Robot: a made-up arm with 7 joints.
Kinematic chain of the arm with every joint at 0, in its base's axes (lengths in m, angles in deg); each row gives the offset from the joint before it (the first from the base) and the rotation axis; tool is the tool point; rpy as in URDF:
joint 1: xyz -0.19 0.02 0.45 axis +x
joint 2: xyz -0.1 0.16 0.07 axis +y
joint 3: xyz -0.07 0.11 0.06 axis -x
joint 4: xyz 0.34 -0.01 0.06 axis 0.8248 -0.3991 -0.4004
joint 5: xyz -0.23 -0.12 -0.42 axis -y
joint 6: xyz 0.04 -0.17 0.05 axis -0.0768 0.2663 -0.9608
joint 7: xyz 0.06 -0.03 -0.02 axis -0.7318 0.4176 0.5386
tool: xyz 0.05 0.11 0 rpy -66 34.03 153.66
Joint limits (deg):
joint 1: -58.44..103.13
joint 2: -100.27..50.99
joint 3: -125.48..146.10
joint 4: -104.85..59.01
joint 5: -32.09..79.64
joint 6: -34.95..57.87
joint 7: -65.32..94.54
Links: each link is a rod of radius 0.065 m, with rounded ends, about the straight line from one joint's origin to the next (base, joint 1, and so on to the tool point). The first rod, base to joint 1, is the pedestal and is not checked.
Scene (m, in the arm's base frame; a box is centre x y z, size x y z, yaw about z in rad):
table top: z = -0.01
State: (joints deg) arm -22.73 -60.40 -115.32 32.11 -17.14 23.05 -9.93
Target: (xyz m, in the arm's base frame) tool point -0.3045 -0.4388 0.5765
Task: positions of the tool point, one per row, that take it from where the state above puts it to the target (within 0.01 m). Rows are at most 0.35 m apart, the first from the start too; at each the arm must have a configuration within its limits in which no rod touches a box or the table.
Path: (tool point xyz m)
1: -0.1821 0.8038 0.5698
2: -0.0115 0.6942 0.6158
3: 0.1249 0.4950 0.6878
4: 0.1774 0.2248 0.7428
5: 0.1174 -0.0652 0.7433
6: -0.0536 -0.3064 0.6788
7: -0.3045 -0.4388 0.5765

